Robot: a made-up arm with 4 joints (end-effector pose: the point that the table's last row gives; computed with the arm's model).
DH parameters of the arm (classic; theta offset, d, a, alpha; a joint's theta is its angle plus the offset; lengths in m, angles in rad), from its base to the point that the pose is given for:
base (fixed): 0.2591 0 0.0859 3.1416
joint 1: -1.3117 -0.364 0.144 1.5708
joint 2: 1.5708 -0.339 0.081 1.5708
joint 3: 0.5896 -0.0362 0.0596 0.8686
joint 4: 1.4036 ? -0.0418 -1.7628
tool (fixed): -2.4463 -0.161 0 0
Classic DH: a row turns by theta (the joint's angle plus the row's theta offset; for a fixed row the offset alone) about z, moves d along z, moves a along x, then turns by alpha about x.
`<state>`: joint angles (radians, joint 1 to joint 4).
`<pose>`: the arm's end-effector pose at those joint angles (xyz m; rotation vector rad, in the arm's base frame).
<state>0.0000 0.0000 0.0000 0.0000</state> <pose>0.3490 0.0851 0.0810 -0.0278 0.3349 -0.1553</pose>
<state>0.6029 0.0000 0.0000 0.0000</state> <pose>0.3379 -0.0769 0.0810 0.0746 0.3357 -0.7523</pose>
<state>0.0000 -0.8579 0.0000 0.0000</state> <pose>0.3490 0.3271 0.1177 0.8201 0.3798 -0.0020</pose>
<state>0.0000 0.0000 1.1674 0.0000</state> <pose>0.2076 0.0851 0.2708 -0.1191 1.4996 -0.1251</pose>
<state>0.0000 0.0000 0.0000 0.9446</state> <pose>0.2731 0.1985 0.1401 0.5991 0.9855 -0.4403</pose>
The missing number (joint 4, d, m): -0.0202
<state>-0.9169 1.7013 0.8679 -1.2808</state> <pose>0.2994 0.2524 0.5414 -2.4525 -0.3744 0.6636</pose>
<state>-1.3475 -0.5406 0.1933 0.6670</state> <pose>-0.1317 0.2480 0.1725 -0.0006 1.4636 0.9870</pose>
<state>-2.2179 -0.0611 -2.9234 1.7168</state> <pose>-0.3966 0.2603 0.2935 -1.7598 -0.2928 -2.3772</pose>
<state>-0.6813 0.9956 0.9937 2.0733</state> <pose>0.1786 0.3696 0.2934 0.3151 1.2571 -1.8013</pose>
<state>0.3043 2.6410 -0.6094 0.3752</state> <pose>0.4323 -0.0566 0.6474 -2.3641 0.1237 -0.1981</pose>
